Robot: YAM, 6 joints.
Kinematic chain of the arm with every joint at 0, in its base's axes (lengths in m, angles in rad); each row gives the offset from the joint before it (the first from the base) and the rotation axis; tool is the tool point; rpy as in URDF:
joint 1: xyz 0 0 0.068 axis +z
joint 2: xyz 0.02 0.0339 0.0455 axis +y
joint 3: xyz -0.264 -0.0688 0 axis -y
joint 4: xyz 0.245 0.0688 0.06 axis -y
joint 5: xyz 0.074 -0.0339 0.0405 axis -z
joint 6: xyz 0.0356 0 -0.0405 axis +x
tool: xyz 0 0 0 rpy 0 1.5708 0
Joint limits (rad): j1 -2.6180..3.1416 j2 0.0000..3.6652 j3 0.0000..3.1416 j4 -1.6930..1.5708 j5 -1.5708..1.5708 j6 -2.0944..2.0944
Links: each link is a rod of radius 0.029 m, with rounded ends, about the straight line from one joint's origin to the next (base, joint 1, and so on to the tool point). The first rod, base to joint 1, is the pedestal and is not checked.
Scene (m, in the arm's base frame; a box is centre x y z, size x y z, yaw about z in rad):
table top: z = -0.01
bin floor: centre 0.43 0.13 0 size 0.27 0.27 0.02 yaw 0.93
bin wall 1: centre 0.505 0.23 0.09 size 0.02 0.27 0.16 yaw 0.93
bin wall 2: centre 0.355 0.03 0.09 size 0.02 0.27 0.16 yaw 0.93
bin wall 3: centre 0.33 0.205 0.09 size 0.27 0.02 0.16 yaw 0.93
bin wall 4: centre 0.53 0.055 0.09 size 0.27 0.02 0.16 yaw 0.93
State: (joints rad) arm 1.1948 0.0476 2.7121 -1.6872 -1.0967 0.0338
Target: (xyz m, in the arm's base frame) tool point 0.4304 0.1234 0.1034
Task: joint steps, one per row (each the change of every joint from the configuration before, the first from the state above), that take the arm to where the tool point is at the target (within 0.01 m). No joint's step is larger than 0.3 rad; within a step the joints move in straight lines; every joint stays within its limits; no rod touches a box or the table.
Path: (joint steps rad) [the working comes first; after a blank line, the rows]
Joints at the target: 0.2161 2.4953 1.9470 -1.2788 -0.9154 0.0338
Straight joint move there: clear.

1: -0.1087 0.2720 -0.0850 0.0454 0.0201 0.0000
2: -0.1088 0.2719 -0.0850 0.0454 0.0202 0.0000
3: -0.1087 0.2720 -0.0850 0.0453 0.0201 0.0000
4: -0.1088 0.2720 -0.0851 0.0454 0.0202 0.0000
5: -0.1087 0.2719 -0.0850 0.0454 0.0201 0.0000
6: -0.1087 0.2720 -0.0850 0.0454 0.0202 0.0000
7: -0.1088 0.2720 -0.0850 0.0453 0.0201 0.0000
8: -0.1087 0.2720 -0.0850 0.0454 0.0202 0.0000
9: -0.1088 0.2719 -0.0850 0.0454 0.0201 0.0000

